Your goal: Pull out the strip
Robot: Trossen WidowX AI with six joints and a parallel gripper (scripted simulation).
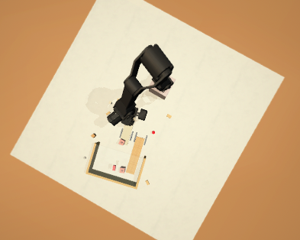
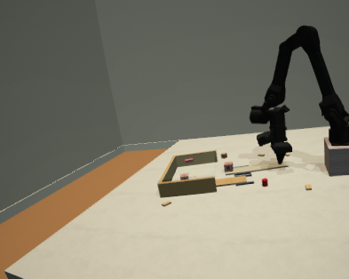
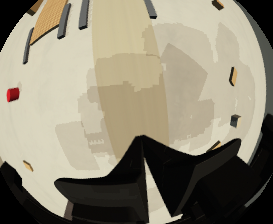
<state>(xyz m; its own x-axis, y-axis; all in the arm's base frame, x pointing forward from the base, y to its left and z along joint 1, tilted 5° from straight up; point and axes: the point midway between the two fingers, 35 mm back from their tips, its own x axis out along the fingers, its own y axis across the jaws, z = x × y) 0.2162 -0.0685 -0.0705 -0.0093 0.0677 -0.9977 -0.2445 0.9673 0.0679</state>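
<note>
My gripper tip is 40 mm short of the small red cylinder, 180 mm to the right of it and 10 mm below it.
</note>
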